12 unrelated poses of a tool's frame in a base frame.
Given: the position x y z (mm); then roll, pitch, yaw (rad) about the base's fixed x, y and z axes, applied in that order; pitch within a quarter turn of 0, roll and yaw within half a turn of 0.
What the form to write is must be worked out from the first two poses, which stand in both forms.
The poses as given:
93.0, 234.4, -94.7, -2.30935, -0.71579, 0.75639
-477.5, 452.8, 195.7, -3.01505, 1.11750, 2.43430
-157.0, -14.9, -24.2, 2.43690, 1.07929, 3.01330
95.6, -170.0, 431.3, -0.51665, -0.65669, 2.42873
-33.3, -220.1, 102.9, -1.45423, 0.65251, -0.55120
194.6, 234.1, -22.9, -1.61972, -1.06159, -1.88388
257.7, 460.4, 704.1, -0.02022, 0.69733, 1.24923
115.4, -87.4, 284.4, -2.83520, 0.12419, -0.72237
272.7, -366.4, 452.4, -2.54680, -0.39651, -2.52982
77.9, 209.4, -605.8, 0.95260, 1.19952, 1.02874
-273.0, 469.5, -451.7, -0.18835, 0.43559, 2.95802
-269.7, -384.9, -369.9, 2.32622, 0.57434, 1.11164
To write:
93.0, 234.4, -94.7, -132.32, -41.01, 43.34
-477.5, 452.8, 195.7, -172.75, 64.03, 139.48
-157.0, -14.9, -24.2, 139.62, 61.84, 172.65
95.6, -170.0, 431.3, -29.60, -37.63, 139.16
-33.3, -220.1, 102.9, -83.32, 37.39, -31.58
194.6, 234.1, -22.9, -92.80, -60.82, -107.94
257.7, 460.4, 704.1, -1.16, 39.95, 71.58
115.4, -87.4, 284.4, -162.44, 7.12, -41.39
272.7, -366.4, 452.4, -145.92, -22.72, -144.95
77.9, 209.4, -605.8, 54.58, 68.73, 58.94
-273.0, 469.5, -451.7, -10.79, 24.96, 169.48
-269.7, -384.9, -369.9, 133.28, 32.91, 63.69

